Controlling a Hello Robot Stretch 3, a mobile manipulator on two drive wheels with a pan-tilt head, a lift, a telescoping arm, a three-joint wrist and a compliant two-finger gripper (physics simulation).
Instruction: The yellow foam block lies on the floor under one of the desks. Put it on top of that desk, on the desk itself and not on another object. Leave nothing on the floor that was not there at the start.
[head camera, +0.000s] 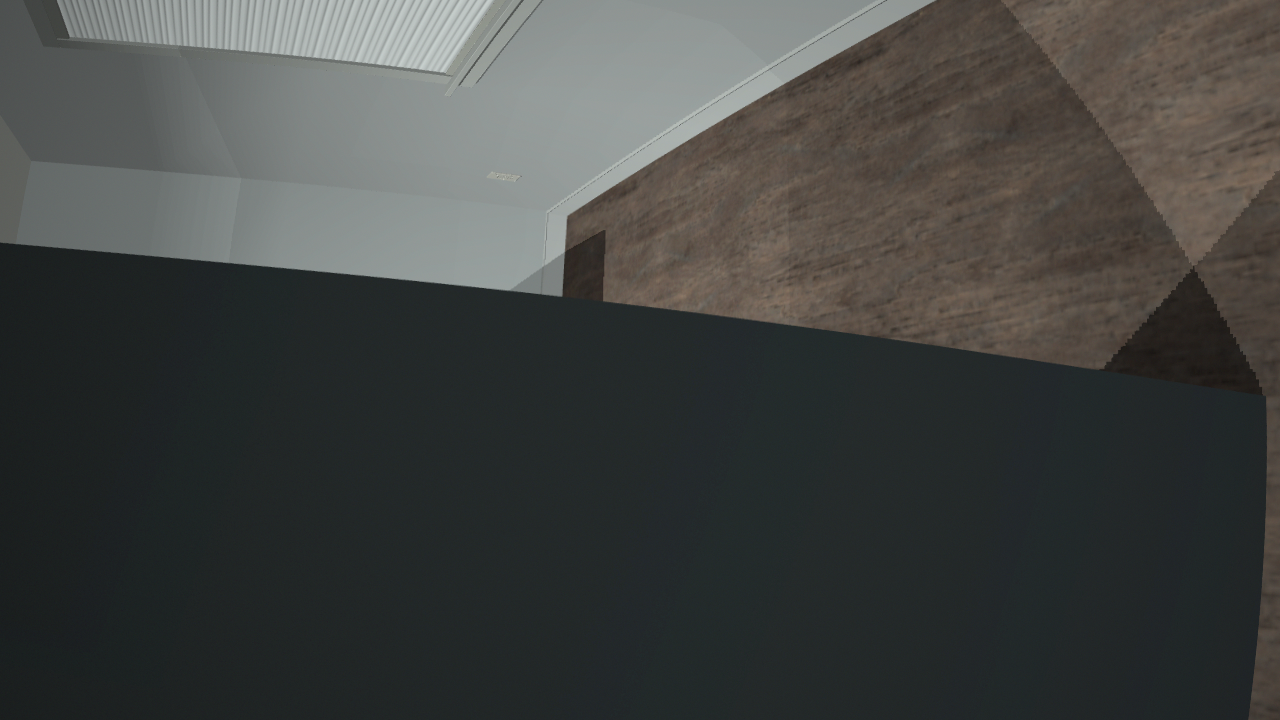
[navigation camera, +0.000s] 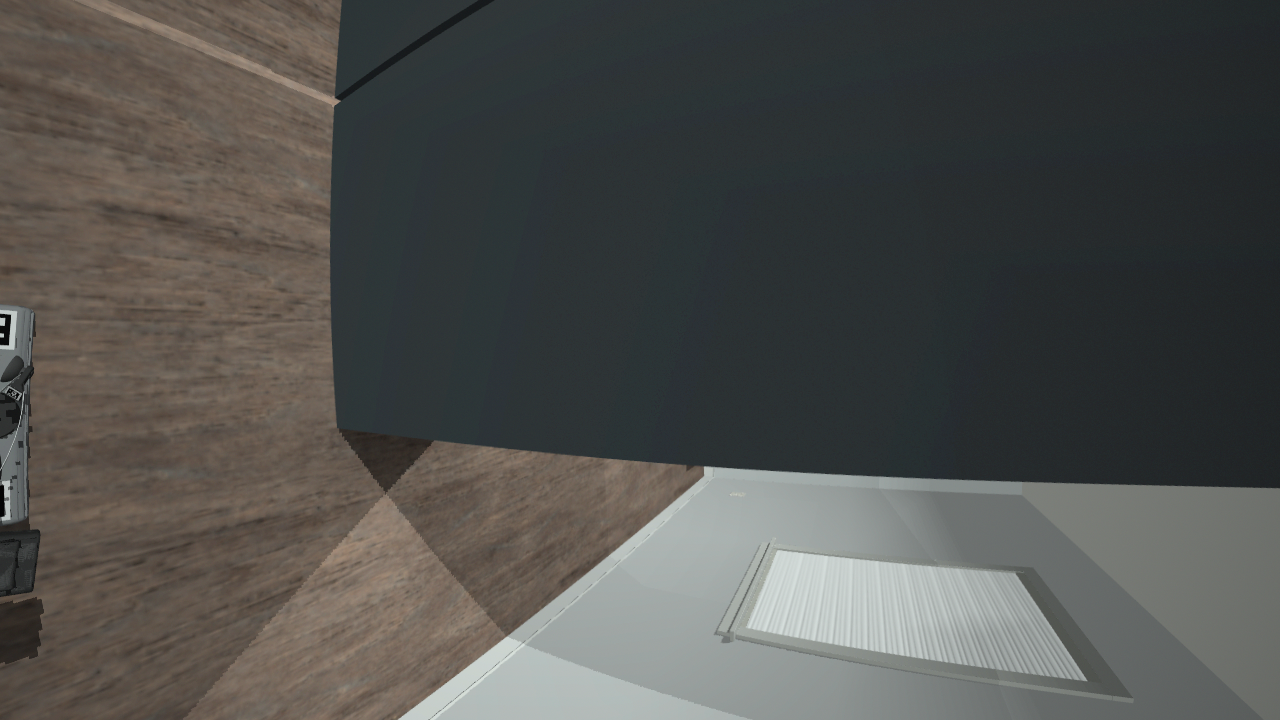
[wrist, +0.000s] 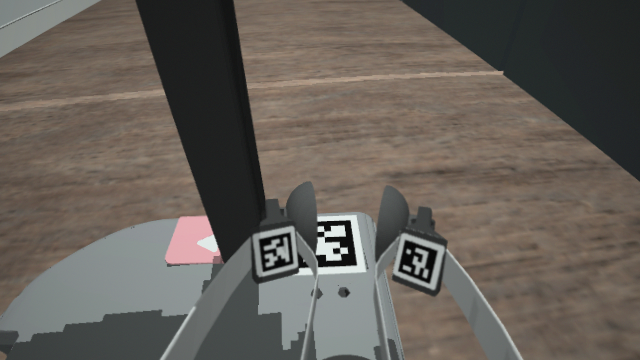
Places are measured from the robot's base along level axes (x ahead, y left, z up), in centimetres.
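Where they show: gripper, between the fingertips: (wrist: 346, 209).
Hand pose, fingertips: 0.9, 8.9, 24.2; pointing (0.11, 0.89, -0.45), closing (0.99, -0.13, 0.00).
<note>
After its pixels a point has its place, as x, y, z.
The yellow foam block does not show in any of the views, and no desk can be made out. In the wrist view my gripper (wrist: 346, 209) @(0.9, 8.9, 24.2) is open, with a gap between its two dark rounded fingertips and no object between them. It hangs over my own grey base (wrist: 125, 280) @(-15.8, 10.0, 16.0), beside the dark mast (wrist: 200, 115) @(-6.9, 11.6, 29.1).
A large dark panel or cabinet (head camera: 626, 501) @(62.3, 5.8, 104.7) (navigation camera: 760, 268) @(61.2, 20.4, 113.3) (wrist: 575, 65) @(58.0, 61.2, 11.9) stands close by and fills much of the head and navigation views. Wooden floor (head camera: 850, 205) @(177.4, -51.3, 0.0) (navigation camera: 179, 223) @(25.6, 39.9, 0.0) (wrist: 425, 140) @(22.7, 50.7, 0.0) runs along it to a pale wall (head camera: 358, 125) @(299.2, -85.6, 103.1) (navigation camera: 644, 573) @(199.0, -93.4, 26.3) with a slatted window panel (head camera: 268, 26) @(229.5, -90.5, 140.1) (navigation camera: 904, 608) @(204.2, -92.4, 146.9).
</note>
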